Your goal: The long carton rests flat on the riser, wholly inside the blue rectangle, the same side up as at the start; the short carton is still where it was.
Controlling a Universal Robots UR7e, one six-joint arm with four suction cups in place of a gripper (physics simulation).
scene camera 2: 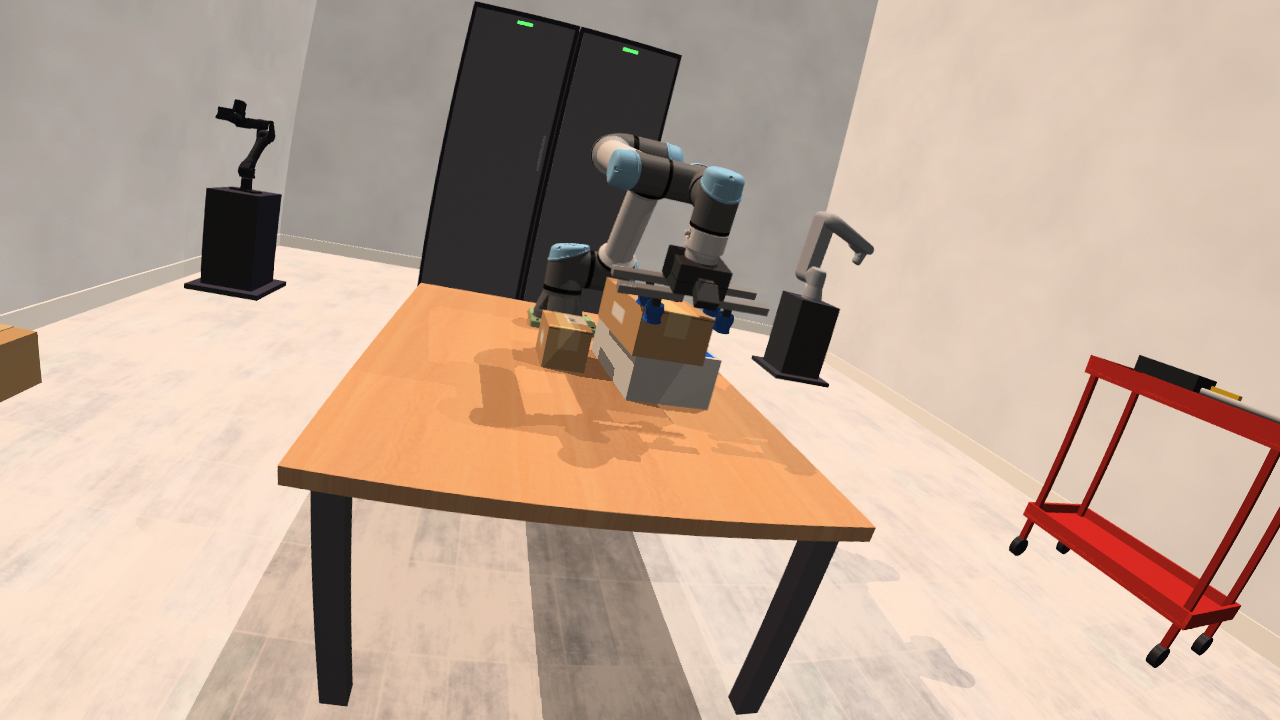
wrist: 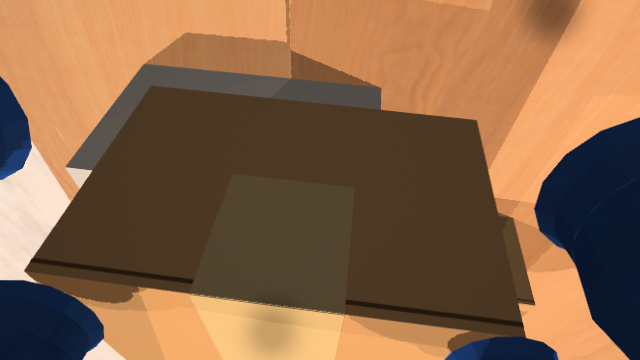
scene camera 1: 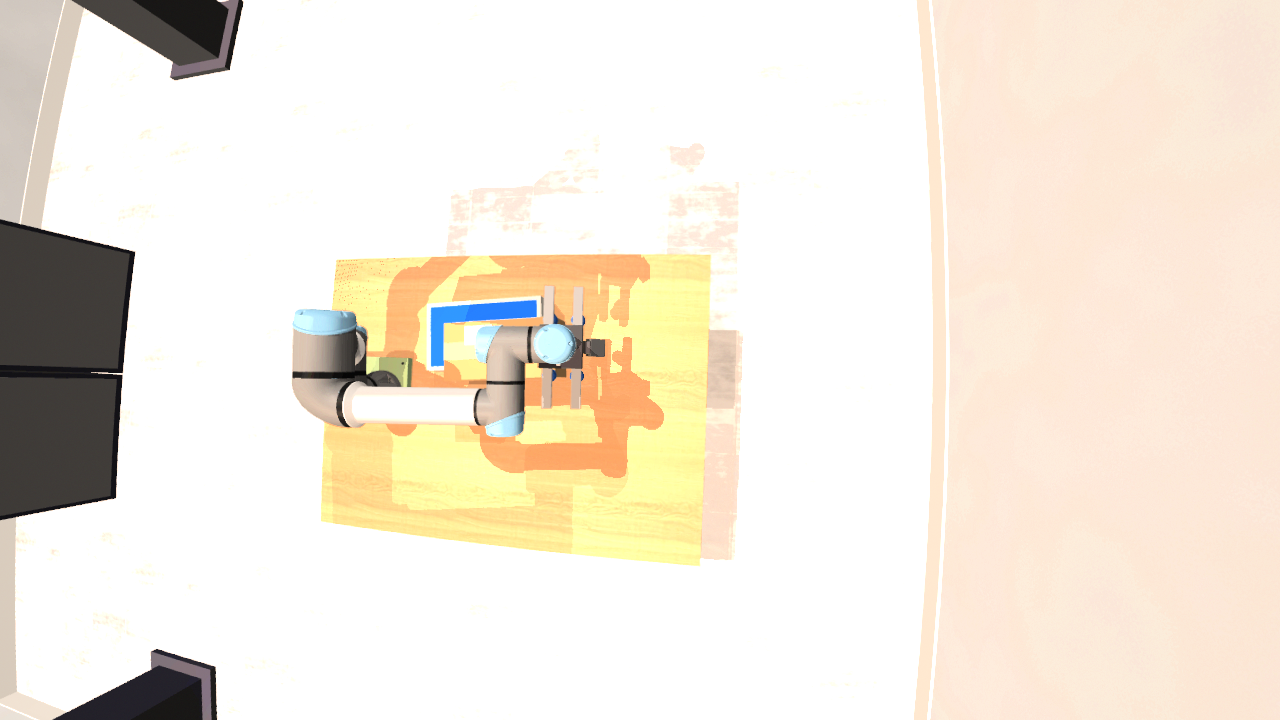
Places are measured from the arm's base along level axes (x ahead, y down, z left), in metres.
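Pixels of known places: hand at its tool point: [scene camera 2: 682,316] [wrist: 279,269].
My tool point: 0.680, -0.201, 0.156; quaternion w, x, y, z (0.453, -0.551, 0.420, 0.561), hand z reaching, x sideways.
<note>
Behind a point stands the place of what it marks, as x, y, z.
The long brown carton [scene camera 2: 656,332] @[0.657, -0.155, 0.120] [wrist: 312,193] @[0.656, -0.156, 0.151] lies flat on the grey riser [scene camera 2: 667,380] @[0.580, -0.038, 0.194] [wrist: 196,79] @[0.575, 0.005, 0.260] on the table [scene camera 2: 470,433] @[0.860, 0.019, -0.203]. My gripper [scene camera 2: 689,303] @[0.680, -0.201, 0.156] [scene camera 1: 562,347] @[0.680, -0.201, 0.156] hangs over the carton's far end with its blue suction cups [wrist: 549,205] right at the carton's top; I cannot tell whether they touch it. The suction is off and it holds nothing. The blue rectangle [scene camera 1: 485,310] @[0.405, -0.101, 0.264] shows partly in the overhead view, the rest hidden under the arm. The short carton [scene camera 2: 563,349] @[0.451, -0.031, -0.024] stands on the table just left of the riser.
A tall black cabinet [scene camera 2: 547,155] stands behind the table. A grey robot on a black pedestal [scene camera 2: 802,333] is at the right, another pedestal [scene camera 2: 237,232] at the far left. A red cart [scene camera 2: 1102,363] stands at the right edge.
</note>
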